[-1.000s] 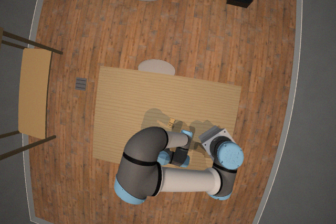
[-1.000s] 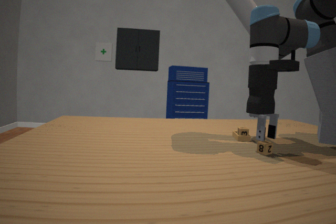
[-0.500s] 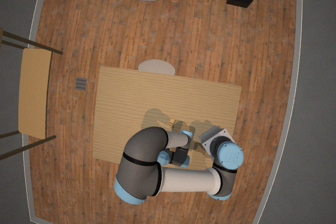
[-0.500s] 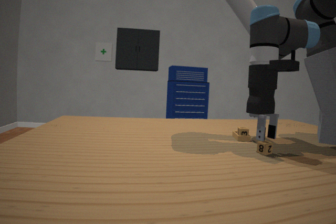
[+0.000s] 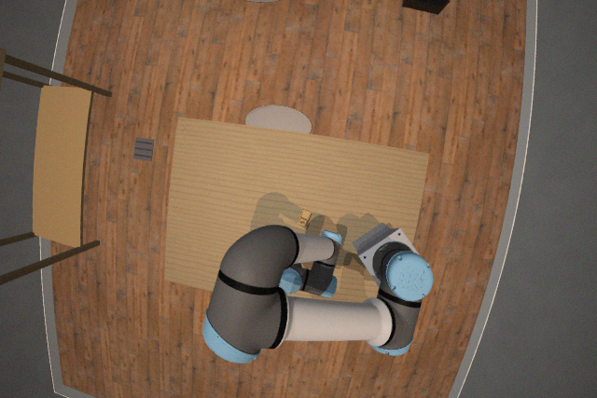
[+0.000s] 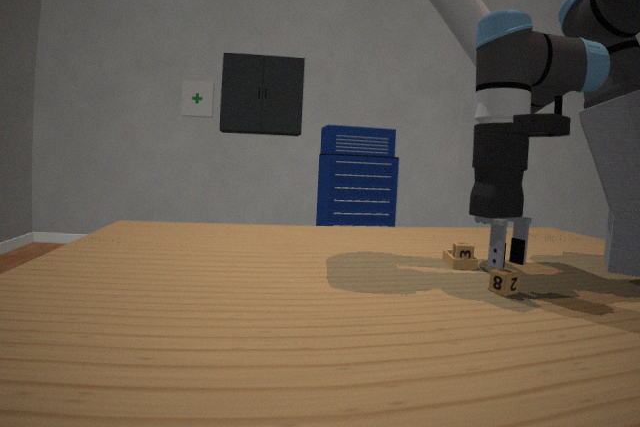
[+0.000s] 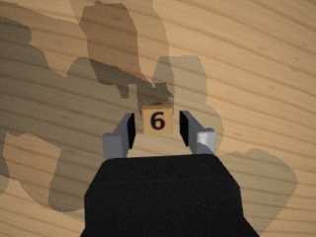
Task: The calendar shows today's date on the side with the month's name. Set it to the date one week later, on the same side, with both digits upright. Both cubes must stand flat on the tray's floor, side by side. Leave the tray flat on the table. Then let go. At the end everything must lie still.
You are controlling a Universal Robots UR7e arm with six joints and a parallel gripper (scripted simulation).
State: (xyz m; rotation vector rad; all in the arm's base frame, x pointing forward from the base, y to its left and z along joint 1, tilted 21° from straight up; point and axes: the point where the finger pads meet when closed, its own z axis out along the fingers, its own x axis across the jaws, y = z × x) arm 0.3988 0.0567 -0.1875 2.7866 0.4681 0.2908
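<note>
My gripper is now 4 cm above the wooden date cube. Also, from my hand: wooden calendar tray: 2 cm behind, 15 cm to the right, 5 cm below.
</note>
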